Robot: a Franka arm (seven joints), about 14 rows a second.
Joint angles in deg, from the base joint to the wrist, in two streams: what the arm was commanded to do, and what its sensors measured. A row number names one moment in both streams.
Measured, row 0:
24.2 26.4 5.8 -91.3 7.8 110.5 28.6
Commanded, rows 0 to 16:
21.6 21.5 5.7 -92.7 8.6 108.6 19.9
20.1 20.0 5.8 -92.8 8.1 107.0 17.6
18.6 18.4 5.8 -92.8 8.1 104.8 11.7
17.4 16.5 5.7 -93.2 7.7 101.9 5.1
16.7 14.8 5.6 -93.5 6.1 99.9 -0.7
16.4 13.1 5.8 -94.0 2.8 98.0 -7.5
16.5 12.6 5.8 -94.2 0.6 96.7 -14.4
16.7 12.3 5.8 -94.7 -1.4 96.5 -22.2
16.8 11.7 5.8 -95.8 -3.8 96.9 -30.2
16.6 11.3 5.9 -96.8 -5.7 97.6 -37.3
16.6 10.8 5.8 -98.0 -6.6 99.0 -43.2
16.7 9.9 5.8 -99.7 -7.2 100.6 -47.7
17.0 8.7 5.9 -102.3 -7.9 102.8 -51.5
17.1 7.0 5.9 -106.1 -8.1 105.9 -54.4
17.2 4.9 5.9 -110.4 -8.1 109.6 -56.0
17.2 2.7 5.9 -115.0 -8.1 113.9 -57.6
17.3 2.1 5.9 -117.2 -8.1 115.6 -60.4
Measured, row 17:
17.5 7.8 5.6 -108.3 -6.8 110.5 -55.8
